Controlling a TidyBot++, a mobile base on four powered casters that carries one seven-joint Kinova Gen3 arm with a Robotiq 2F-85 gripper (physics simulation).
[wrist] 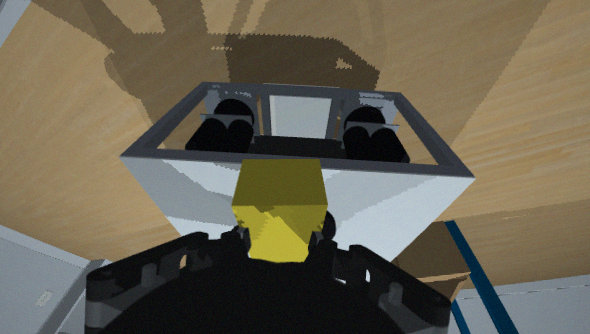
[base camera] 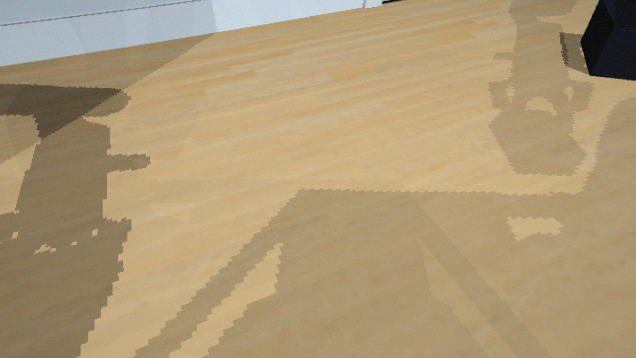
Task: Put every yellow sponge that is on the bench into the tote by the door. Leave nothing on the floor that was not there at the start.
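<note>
My gripper (wrist: 281, 234) is shut on a yellow sponge (wrist: 280, 184), whose two sides are pinched between the fingertips. In the wrist view the sponge overlaps the near rim of my own white base, and both are seen from above. The gripper does not show in the base camera view. A dark navy box-like object (base camera: 616, 47) is cut off at the upper right of the base camera view; I cannot tell whether it is the tote. The bench does not show clearly in either view.
My base (wrist: 370, 200) stands on the wooden floor (base camera: 310, 115) (wrist: 525, 135). A blue post (wrist: 480, 275) and a brown box-like thing (wrist: 432, 250) are at the wrist view's lower right. A pale wall (base camera: 100, 32) (wrist: 30, 270) runs along the floor, with a grey upright frame (wrist: 75, 295) beside it.
</note>
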